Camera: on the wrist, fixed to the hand. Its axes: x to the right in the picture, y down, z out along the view.
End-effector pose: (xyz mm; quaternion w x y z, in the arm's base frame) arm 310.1 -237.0 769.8 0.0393 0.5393 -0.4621 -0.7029
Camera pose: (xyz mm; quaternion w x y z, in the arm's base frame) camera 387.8 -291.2 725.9 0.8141 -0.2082 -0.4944 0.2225
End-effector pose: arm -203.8 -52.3 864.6 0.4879 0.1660 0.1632 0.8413
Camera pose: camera -232.9 -21.2 769.2 0.8525 0.1238 -0.0058 -0.5078
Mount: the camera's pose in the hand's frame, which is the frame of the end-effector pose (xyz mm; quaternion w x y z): 29.4 -33.9 -94.3 0.0083 -0.0031 -0.3304 -0.9438
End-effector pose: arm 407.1 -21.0 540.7 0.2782 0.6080 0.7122 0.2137
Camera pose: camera 316.8 5.4 586.0 0.4412 -0.5974 0.4872 -0.4595
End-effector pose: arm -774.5 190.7 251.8 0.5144 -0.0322 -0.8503 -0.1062
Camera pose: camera -712.0 135.9 315.0 0.3770 -0.7656 0.2071 0.4784
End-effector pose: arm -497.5 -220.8 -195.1 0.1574 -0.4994 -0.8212 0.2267
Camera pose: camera -490.4 -187.8 -96.3 0.0576 -0.8453 0.5309 -0.0158
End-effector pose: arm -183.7 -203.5 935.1 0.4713 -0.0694 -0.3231 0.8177
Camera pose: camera -135.7 -124.1 887.1 0.6687 0.5731 -0.2264 -0.4161
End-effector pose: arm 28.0 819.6 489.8 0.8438 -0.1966 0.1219 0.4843
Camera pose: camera 70.6 784.4 401.2 0.5037 0.0407 -0.4648 -0.7270
